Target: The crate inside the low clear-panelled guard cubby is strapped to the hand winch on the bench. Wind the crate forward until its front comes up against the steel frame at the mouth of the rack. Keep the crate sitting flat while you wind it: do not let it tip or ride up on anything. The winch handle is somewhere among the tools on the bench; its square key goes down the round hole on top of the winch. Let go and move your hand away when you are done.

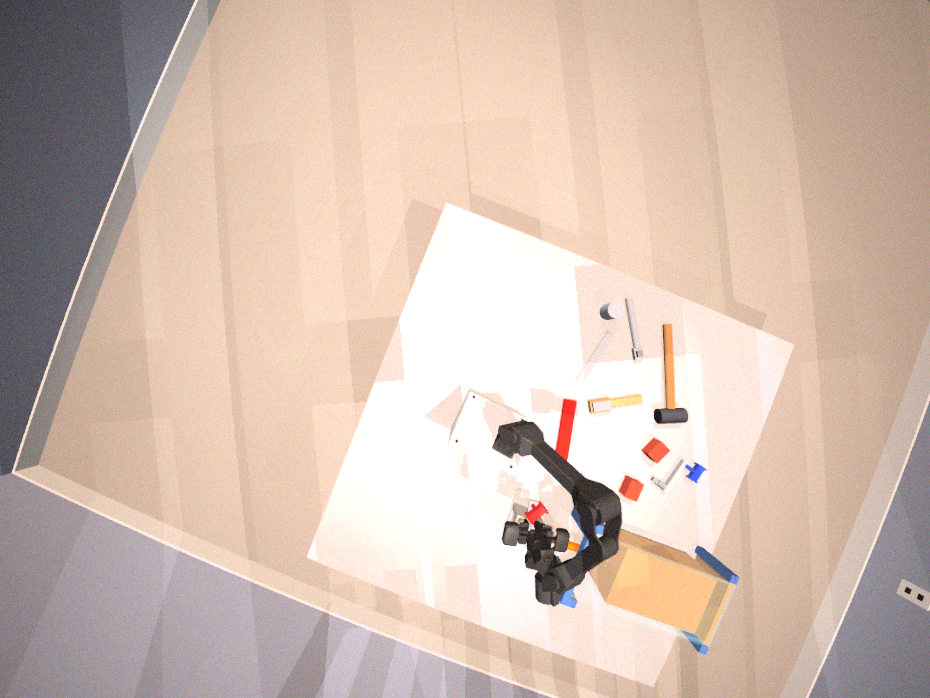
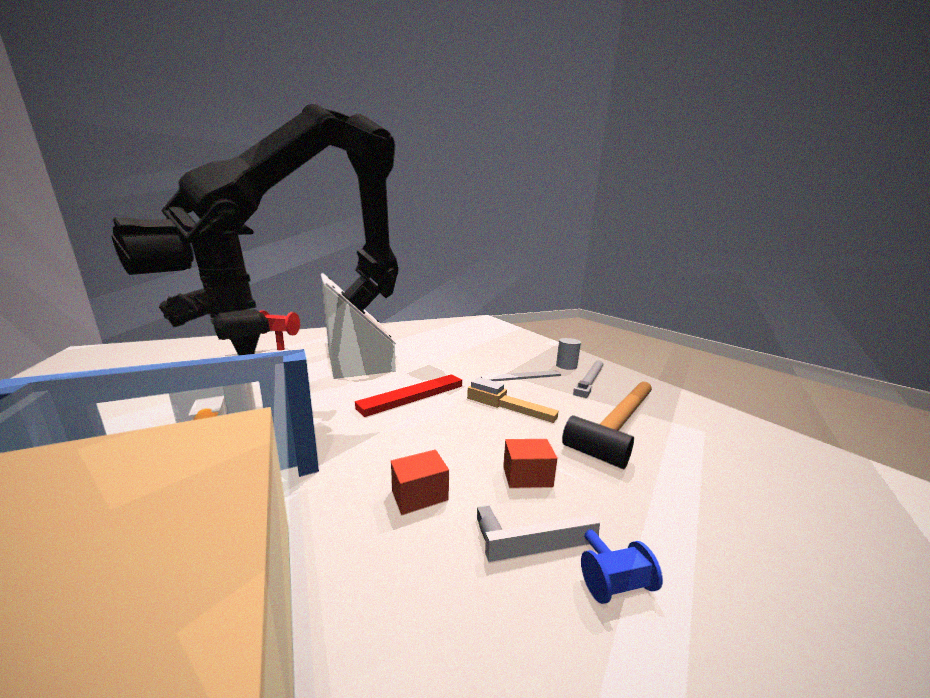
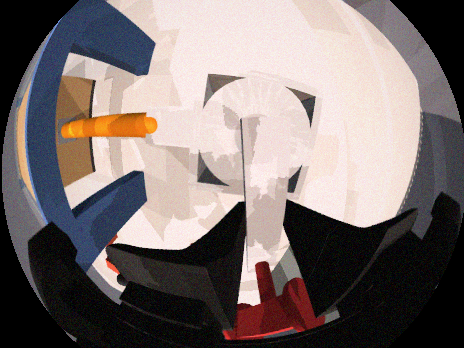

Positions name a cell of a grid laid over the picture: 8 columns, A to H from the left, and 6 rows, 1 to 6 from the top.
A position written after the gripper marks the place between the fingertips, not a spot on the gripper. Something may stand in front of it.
Labels:
gripper: image 1 E5; image 2 C4; image 3 E4
red bar: image 1 E4; image 2 D4; not seen in image 3 (hidden by the gripper)

